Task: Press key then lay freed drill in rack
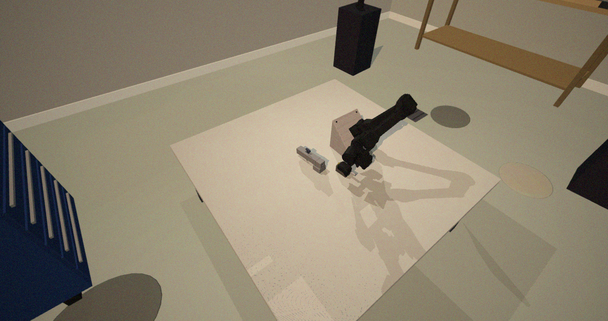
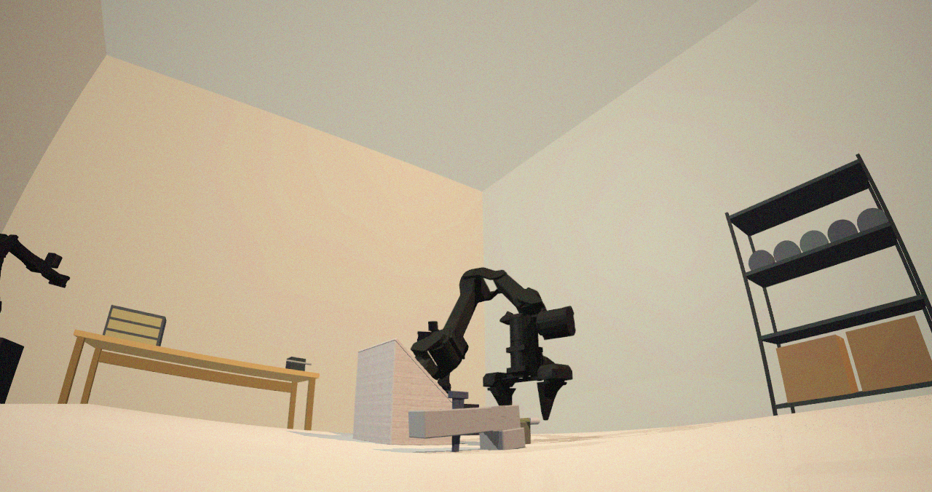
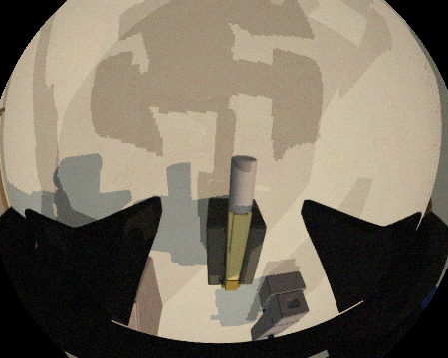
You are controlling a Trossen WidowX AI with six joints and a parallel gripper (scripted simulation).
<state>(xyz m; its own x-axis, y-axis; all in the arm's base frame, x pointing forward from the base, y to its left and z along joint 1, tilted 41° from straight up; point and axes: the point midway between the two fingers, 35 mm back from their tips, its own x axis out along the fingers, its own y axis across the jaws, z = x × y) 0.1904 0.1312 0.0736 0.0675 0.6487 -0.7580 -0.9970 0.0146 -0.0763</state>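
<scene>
My gripper tip is 3 cm to the left of the drill. Also, from my gripper tip: small dark grey block: 5 cm to the right, 2 cm below; then dark key: 9 cm ahead, 24 cm to the right, 1 cm above.
</scene>
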